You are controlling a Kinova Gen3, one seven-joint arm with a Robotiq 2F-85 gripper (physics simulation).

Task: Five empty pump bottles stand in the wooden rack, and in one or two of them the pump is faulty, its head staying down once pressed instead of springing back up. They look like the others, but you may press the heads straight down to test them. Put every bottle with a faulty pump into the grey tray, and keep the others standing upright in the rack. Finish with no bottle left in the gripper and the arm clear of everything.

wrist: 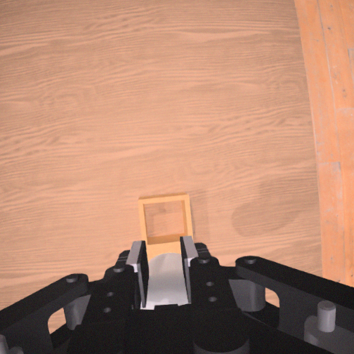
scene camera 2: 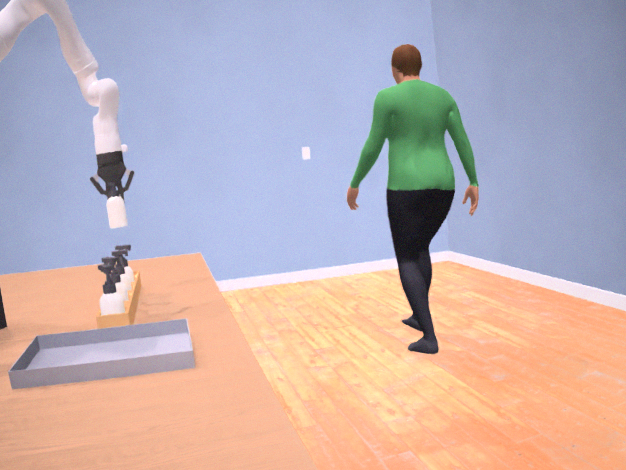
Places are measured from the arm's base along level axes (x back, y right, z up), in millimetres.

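Pixels of known places: gripper, fingertip midpoint: (scene camera 2: 117,207).
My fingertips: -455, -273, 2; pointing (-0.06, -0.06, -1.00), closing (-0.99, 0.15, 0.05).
Observation:
For each thing: its middle in the pictures, then the offset to it from my fingertips, as dx, dy, dz. Level surfaces: height alone.
- white pump bottle at the middle of its body: (scene camera 2: 115,204) +5, +33, +11
- wooden rack at the middle of its body: (scene camera 2: 122,298) +25, +235, -213
- nearest bottle at the middle of its body: (scene camera 2: 110,299) +58, +454, -165
- grey tray at the middle of its body: (scene camera 2: 107,350) +82, +621, -220
- wooden table at its surface level: dz -235
My gripper (scene camera 2: 115,195) (wrist: 163,253) is shut on a white pump bottle (scene camera 2: 117,213) (wrist: 167,282), gripped at its top. The bottle hangs nearly upright in the air, well above the wooden rack (scene camera 2: 113,320) (wrist: 165,198). In the wrist view the rack's end compartment stands empty. Several other white bottles with black pump heads stand upright in a row in the rack; the nearest bottle (scene camera 2: 111,304) is at its front end. Their heads overlap, so I cannot tell whether any stays down. The grey tray (scene camera 2: 106,373) lies in front of the rack, with no bottle in it.
The wooden table (scene camera 2: 166,430) (wrist: 150,100) ends at its right edge, with the floor beyond. A person in a green top (scene camera 2: 417,136) stands on the floor right of the table. A dark object (scene camera 2: 2,311) shows partly at the far left edge of the scene view.

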